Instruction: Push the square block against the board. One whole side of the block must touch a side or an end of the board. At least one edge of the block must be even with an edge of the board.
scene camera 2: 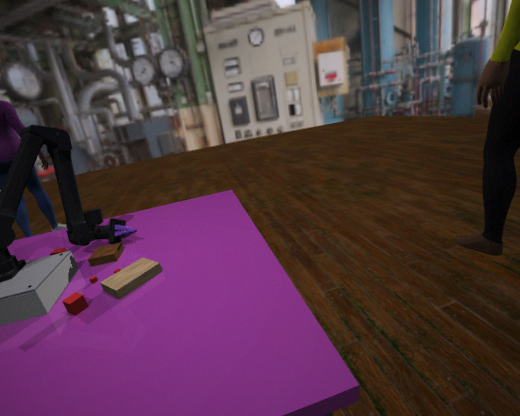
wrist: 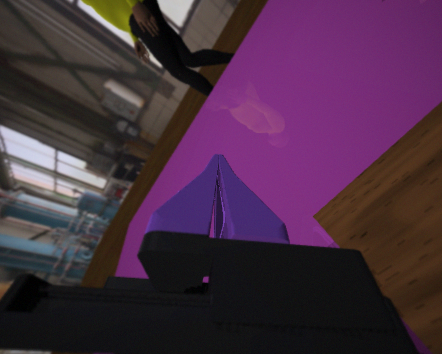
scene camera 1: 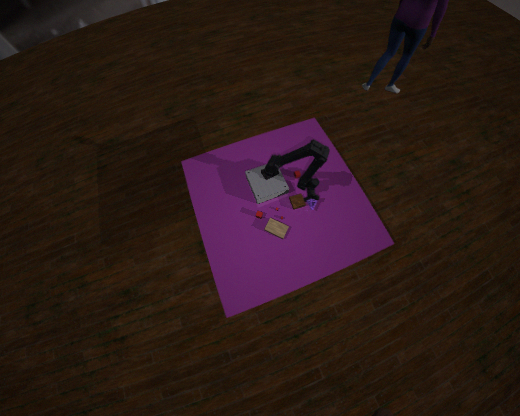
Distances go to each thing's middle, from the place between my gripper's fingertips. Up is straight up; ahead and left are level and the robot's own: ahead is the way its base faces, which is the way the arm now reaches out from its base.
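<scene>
Relative to the square block (wrist: 382, 213), my hand is 4 cm above it, 12 cm past it and 4 cm to the left of it. The board (scene camera 2: 120, 284) is 4 cm below my hand, 2 cm behind it and 29 cm to the right of it.
</scene>
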